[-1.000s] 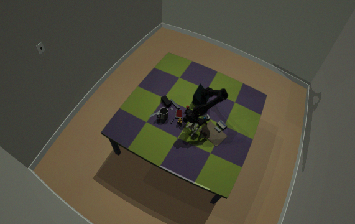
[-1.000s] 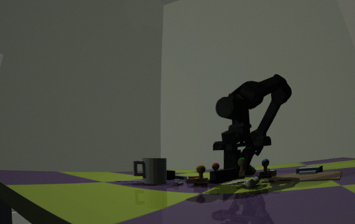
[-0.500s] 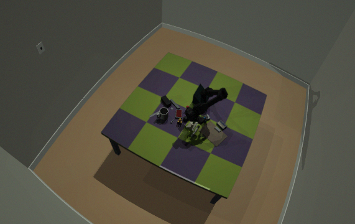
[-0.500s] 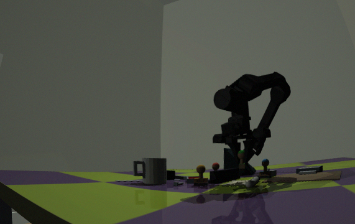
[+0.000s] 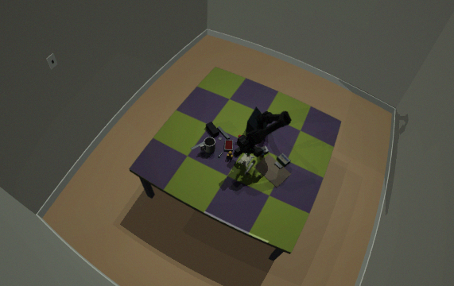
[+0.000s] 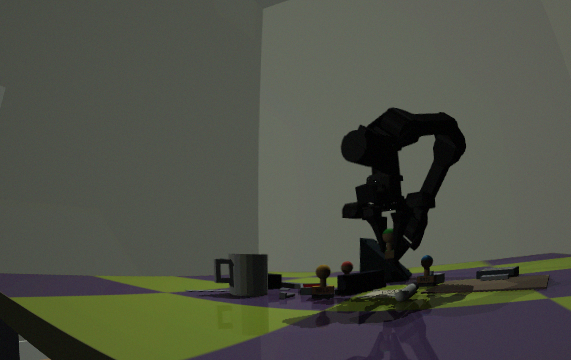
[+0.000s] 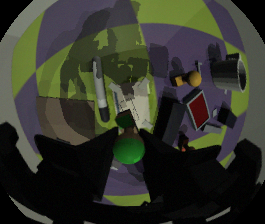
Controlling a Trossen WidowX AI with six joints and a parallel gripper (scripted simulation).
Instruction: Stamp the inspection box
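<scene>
The blue-knobbed stamp is 80 mm behind my gripper tip, 70 mm to the left of it and 60 mm below it. From my gripper tip the other things lie so: grey pen (70 mm below, 50 mm to the left, 40 mm ahead); grey printed sheet (90 mm below, 10 mm to the right, 10 mm ahead); green-knobbed stamp (right at my gripper tip).
</scene>
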